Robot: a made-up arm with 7 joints. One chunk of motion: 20 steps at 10 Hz.
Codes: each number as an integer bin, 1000 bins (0 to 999) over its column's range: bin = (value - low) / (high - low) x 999, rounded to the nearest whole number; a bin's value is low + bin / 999 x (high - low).
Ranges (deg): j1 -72..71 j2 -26..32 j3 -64..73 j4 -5..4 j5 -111..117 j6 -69..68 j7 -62..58
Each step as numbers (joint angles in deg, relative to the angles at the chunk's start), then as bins.
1 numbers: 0.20 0.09 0.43 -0.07 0.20 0.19 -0.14
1 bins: 504 449 470 547 487 505 515
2 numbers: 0.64 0.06 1.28 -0.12 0.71 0.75 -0.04
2 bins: 507 449 476 542 489 509 516
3 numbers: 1.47 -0.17 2.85 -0.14 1.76 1.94 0.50
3 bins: 513 445 487 539 494 517 520
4 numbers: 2.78 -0.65 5.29 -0.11 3.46 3.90 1.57
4 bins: 522 437 505 543 502 532 529
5 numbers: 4.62 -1.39 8.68 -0.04 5.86 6.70 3.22
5 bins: 535 424 530 551 512 552 543
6 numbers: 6.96 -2.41 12.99 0.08 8.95 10.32 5.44
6 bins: 552 406 561 564 526 578 561
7 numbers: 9.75 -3.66 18.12 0.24 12.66 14.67 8.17
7 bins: 571 385 599 582 542 610 584
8 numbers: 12.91 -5.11 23.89 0.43 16.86 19.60 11.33
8 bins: 593 360 641 603 560 646 610
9 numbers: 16.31 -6.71 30.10 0.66 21.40 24.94 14.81
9 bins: 617 332 686 628 580 685 639
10 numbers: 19.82 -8.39 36.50 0.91 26.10 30.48 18.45
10 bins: 641 303 733 656 601 725 670
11 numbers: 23.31 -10.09 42.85 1.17 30.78 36.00 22.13
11 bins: 666 274 779 685 621 766 700
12 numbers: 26.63 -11.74 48.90 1.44 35.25 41.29 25.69
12 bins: 689 246 823 715 641 804 730
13 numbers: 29.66 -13.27 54.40 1.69 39.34 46.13 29.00
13 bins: 710 219 863 743 659 840 758
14 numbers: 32.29 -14.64 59.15 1.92 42.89 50.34 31.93
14 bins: 729 196 898 768 674 870 782
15 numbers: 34.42 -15.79 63.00 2.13 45.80 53.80 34.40
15 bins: 743 176 926 791 687 895 803
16 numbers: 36.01 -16.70 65.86 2.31 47.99 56.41 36.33
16 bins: 755 160 947 811 697 914 819
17 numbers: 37.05 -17.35 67.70 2.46 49.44 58.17 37.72
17 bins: 762 149 960 828 703 927 830
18 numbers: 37.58 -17.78 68.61 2.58 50.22 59.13 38.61
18 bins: 766 142 967 841 706 934 838
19 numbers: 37.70 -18.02 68.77 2.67 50.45 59.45 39.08
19 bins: 766 137 968 851 707 937 841
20 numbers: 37.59 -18.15 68.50 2.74 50.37 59.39 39.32
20 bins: 766 135 966 859 707 936 843
